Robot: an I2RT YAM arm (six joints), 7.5 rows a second.
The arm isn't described. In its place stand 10 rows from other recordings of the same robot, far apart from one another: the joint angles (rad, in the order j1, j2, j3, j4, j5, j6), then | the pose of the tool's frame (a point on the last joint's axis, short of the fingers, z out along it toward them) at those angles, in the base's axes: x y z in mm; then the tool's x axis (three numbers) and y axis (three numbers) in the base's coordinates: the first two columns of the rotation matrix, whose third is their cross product.
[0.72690 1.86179 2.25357 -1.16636 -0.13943 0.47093] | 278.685, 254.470, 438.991, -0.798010, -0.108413, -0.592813, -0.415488, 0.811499, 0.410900
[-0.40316 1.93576 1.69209 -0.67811 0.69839 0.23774] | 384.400, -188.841, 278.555, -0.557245, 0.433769, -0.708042, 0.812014, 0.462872, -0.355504
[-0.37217 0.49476 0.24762 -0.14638 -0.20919 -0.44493] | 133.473, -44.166, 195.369, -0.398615, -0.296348, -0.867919, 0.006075, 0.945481, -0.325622
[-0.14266 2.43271 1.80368 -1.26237 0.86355 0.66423] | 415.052, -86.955, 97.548, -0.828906, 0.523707, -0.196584, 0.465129, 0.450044, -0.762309
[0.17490 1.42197 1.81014 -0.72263 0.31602 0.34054] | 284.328, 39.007, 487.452, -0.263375, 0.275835, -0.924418, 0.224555, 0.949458, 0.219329
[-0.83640 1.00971 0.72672 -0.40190 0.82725 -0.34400] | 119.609, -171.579, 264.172, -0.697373, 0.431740, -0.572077, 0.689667, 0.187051, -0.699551
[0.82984 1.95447 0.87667 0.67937 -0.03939 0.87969] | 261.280, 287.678, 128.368, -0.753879, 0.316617, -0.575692, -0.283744, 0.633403, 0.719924
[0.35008 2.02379 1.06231 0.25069 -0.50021 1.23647] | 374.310, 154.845, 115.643, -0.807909, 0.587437, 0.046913, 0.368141, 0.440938, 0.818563
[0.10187 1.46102 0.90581 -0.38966 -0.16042 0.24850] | 292.737, 35.641, 209.304, -0.829041, 0.159310, -0.536014, 0.010751, 0.962922, 0.269564
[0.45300 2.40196 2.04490 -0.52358 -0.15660 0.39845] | 478.644, 239.160, 177.843, -0.841422, 0.016662, -0.540121, -0.211709, 0.909457, 0.357864
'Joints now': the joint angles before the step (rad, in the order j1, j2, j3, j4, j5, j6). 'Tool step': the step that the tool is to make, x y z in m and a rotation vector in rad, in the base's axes. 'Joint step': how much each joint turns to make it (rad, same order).
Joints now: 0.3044, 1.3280, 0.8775, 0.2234, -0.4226, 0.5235
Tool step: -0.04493, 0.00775, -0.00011, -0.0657, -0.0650, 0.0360
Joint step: 0.0863, -0.1685, -0.1147, -0.0441, 0.0675, -0.0765
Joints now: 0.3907, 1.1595, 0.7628, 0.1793, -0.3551, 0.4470
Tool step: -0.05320, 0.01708, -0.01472, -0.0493, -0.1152, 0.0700
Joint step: 0.1757, -0.1740, -0.1683, 0.0512, 0.1218, -0.0786
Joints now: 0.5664, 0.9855, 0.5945, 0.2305, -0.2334, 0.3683
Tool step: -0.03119, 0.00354, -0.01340, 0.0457, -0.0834, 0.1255
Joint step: 0.0894, -0.1062, -0.1324, 0.1170, -0.0348, -0.0150
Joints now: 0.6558, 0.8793, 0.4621, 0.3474, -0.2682, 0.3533
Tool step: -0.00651, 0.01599, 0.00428, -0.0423, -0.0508, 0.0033
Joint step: 0.0933, 0.0260, 0.0268, -0.0026, 0.0944, -0.0601
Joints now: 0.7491, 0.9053, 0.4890, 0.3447, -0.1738, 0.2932
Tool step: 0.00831, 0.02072, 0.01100, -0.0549, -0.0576, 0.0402
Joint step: 0.0417, 0.0985, 0.0869, 0.0012, 0.0076, -0.0803
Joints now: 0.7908, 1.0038, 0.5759, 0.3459, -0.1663, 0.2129
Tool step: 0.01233, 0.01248, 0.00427, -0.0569, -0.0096, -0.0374
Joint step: 0.0069, 0.0796, 0.0717, -0.0320, 0.0488, -0.0424
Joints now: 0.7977, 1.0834, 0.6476, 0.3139, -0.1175, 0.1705
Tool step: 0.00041, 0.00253, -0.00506, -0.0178, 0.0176, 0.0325
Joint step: 0.0015, 0.0148, -0.0018, -0.0089, -0.0307, -0.0040
